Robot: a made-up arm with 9 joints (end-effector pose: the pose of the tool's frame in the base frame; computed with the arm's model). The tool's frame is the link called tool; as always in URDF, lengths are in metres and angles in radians.
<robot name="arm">
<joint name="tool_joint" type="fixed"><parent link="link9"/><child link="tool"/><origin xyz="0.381 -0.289 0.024" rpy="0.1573 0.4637 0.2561"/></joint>
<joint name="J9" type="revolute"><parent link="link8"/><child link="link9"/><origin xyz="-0.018 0.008 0.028"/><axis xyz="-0.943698 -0.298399 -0.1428"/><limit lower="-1.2" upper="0.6" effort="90" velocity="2.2"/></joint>
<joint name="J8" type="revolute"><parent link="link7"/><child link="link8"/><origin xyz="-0.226 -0.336 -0.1"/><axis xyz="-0.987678 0.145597 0.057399"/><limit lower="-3.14" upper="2.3" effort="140" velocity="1.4"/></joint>
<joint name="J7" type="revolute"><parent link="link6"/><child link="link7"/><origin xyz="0.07 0.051 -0.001"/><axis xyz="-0.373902 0.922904 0.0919"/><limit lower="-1.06" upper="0.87" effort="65" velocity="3"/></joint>
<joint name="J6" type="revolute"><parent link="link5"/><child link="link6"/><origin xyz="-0.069 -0.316 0.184"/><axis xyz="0.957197 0.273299 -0.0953"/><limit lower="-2.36" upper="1.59" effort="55" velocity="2.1"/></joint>
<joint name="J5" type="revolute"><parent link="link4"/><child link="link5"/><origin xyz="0.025 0.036 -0.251"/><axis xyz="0.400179 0.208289 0.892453"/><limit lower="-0.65" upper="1.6" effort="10" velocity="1.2"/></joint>
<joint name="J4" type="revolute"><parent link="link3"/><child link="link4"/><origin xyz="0.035 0.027 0.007"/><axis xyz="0 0 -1"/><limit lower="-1" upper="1.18" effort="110" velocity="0.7"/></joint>
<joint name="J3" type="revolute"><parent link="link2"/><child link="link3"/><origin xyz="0.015 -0.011 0.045"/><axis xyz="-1 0 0"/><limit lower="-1.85" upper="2.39" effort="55" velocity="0.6"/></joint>
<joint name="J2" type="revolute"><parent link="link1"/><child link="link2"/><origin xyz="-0.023 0.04 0.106"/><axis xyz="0 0 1"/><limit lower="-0.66" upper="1.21" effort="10" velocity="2.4"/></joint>
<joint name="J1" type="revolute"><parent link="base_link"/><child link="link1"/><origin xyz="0.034 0.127 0.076"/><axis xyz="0 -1 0"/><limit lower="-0.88" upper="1.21" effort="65" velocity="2.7"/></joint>
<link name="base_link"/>
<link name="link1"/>
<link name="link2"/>
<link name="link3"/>
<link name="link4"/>
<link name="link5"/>
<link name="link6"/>
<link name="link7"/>
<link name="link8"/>
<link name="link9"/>
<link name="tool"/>
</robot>
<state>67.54 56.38 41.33 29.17 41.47 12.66 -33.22 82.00 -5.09</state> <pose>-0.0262 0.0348 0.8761 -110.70 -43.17 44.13</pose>
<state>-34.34 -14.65 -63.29 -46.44 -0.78 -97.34 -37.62 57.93 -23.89</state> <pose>0.2915 -0.3597 0.2601 -43.98 -22.31 0.38</pose>
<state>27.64 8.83 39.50 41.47 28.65 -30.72 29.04 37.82 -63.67</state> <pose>-0.2476 -0.6517 0.5581 -23.90 27.97 -39.12</pose>
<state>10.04 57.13 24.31 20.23 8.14 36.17 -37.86 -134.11 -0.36</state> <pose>0.5862 0.1365 0.0384 -175.60 -54.52 -4.42</pose>
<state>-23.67 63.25 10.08 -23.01 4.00 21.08 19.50 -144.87 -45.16</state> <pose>0.4230 0.4078 -0.1013 -152.14 3.29 54.60</pose>
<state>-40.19 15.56 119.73 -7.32 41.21 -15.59 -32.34 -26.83 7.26</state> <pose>1.1297 0.2949 0.1050 92.21 79.28 177.06</pose>
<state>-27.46 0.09 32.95 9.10 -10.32 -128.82 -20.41 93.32 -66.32</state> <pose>0.2618 0.5131 0.5729 -167.70 -13.42 7.92</pose>
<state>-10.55 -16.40 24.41 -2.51 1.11 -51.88 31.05 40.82 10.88</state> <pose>0.3560 -0.0803 0.6462 -140.51 0.68 -58.14</pose>
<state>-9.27 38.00 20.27 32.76 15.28 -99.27 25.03 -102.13 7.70</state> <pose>0.3187 -0.1832 0.7489 -16.05 10.13 33.68</pose>
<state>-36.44 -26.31 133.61 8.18 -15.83 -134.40 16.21 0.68 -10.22</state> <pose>-0.0967 0.2763 -0.1787 106.57 27.78 16.21</pose>
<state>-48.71 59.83 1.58 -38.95 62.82 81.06 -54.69 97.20 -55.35</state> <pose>-0.3837 0.2359 -0.3332 101.03 -23.00 -169.85</pose>
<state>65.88 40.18 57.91 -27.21 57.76 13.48 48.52 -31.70 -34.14</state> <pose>0.5077 0.1036 0.8207 -77.87 58.45 -55.74</pose>
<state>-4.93 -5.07 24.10 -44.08 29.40 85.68 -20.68 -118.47 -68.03</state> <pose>0.3939 0.0196 -0.1194 -153.05 40.96 -31.51</pose>
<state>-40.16 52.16 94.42 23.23 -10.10 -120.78 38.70 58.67 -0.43</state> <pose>-0.0072 0.4437 0.1687 89.26 -41.06 102.61</pose>
